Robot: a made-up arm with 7 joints. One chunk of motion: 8 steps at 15 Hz.
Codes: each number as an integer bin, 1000 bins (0 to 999) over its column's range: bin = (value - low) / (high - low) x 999, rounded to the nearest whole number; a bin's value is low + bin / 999 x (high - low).
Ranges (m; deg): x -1.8..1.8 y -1.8..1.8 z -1.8..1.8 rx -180..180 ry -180..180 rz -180..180
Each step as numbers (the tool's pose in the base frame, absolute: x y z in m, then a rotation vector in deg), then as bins.
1 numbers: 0.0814 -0.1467 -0.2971 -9.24 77.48 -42.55
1 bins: 522 459 417 474 715 381
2 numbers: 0.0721 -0.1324 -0.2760 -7.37 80.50 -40.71
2 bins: 520 463 423 479 723 387
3 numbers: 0.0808 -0.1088 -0.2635 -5.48 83.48 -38.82
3 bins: 522 469 426 484 731 392
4 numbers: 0.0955 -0.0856 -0.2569 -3.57 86.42 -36.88
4 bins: 526 476 428 490 739 397
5 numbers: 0.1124 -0.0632 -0.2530 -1.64 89.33 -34.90
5 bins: 531 482 429 495 747 403
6 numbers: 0.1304 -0.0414 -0.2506 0.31 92.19 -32.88
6 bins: 536 488 430 500 755 408
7 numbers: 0.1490 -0.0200 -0.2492 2.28 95.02 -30.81
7 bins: 541 494 430 506 763 414
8 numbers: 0.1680 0.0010 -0.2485 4.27 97.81 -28.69
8 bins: 546 500 431 511 771 420
